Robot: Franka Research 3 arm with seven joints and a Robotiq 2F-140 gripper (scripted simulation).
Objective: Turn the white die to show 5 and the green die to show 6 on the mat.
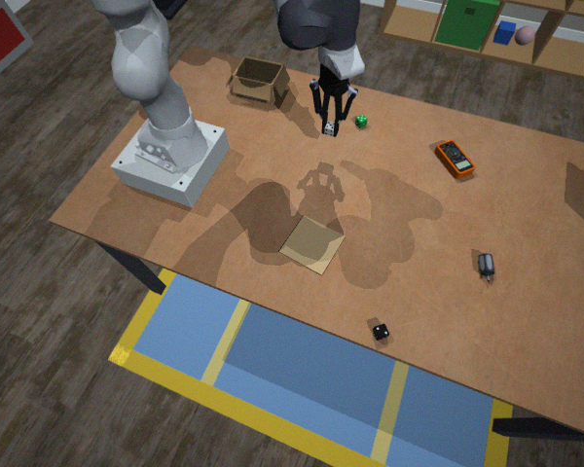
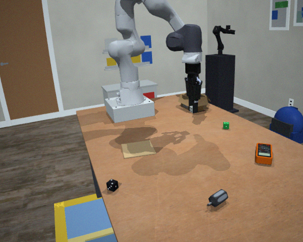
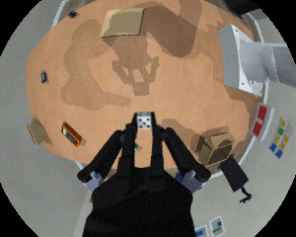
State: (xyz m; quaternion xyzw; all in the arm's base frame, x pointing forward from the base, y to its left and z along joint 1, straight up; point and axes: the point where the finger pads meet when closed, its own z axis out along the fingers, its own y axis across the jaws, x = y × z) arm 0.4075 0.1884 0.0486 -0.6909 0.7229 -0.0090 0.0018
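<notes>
The tan mat lies 5 cm ahead of my hand, 33 cm to the right of it and 13 cm below it. Round my hand: green die: 7 cm ahead, 16 cm to the left, 12 cm below; then cardboard box: 32 cm behind, 22 cm to the left, 9 cm below; then white die: 2 cm below.
</notes>
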